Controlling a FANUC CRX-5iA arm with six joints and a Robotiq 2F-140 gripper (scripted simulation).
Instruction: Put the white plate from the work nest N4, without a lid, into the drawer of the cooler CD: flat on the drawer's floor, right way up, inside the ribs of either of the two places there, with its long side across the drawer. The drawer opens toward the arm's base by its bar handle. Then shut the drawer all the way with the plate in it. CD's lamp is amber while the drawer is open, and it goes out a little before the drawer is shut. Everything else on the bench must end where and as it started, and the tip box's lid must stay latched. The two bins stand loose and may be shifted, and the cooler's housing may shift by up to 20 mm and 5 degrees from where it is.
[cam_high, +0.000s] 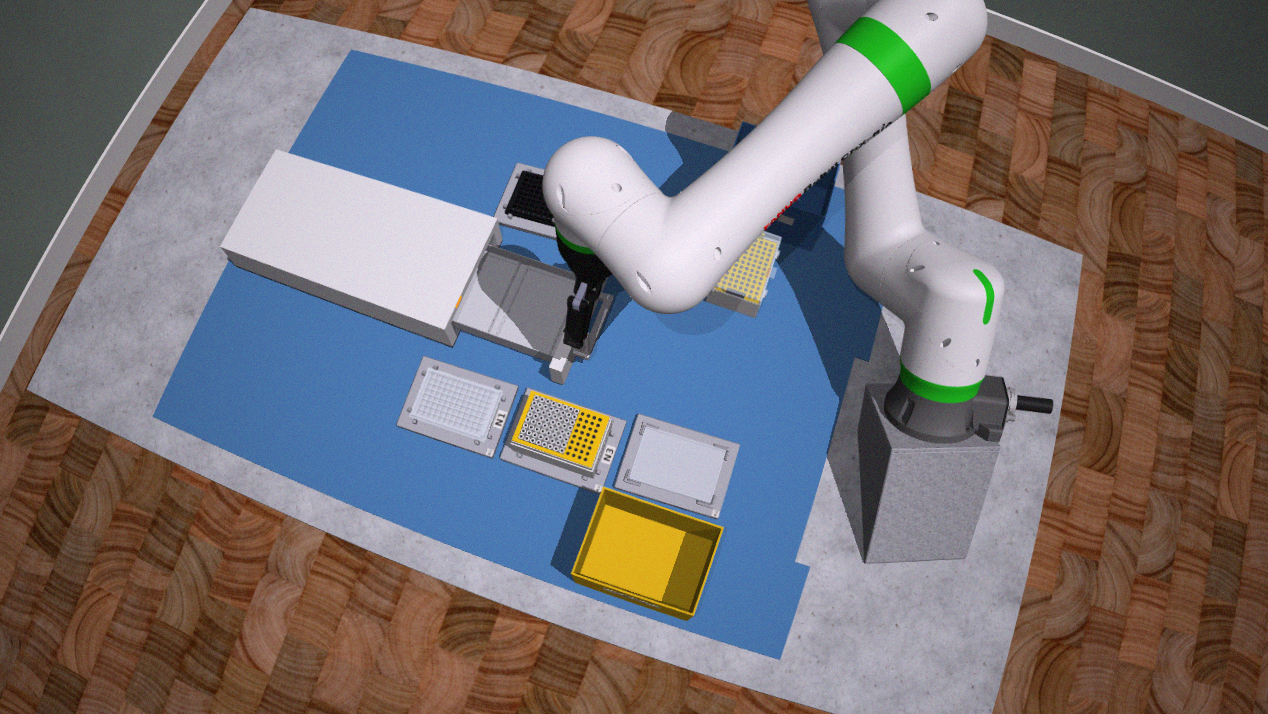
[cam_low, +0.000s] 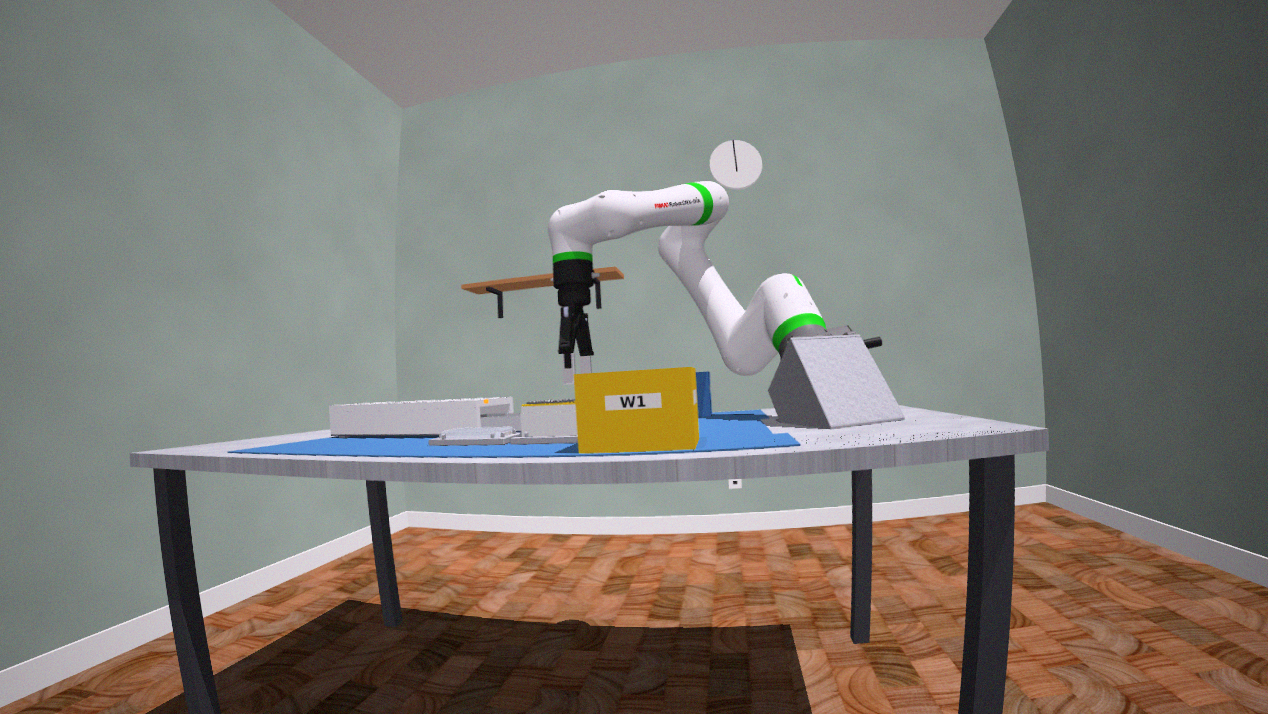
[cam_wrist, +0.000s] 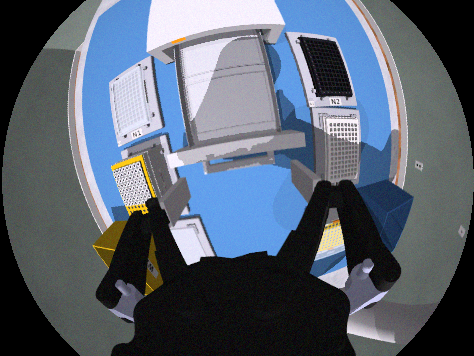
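My hand is 200 mm to the left of the white plate, 100 mm above it and 40 mm past it. The rest, counted from my hand: white lid: 190 mm to the left, 160 mm behind, 100 mm below; then yellow tip rack: 170 mm to the left, 70 mm below, 10 mm ahead; then N4 label: 180 mm to the right, 110 mm below, 110 mm behind.
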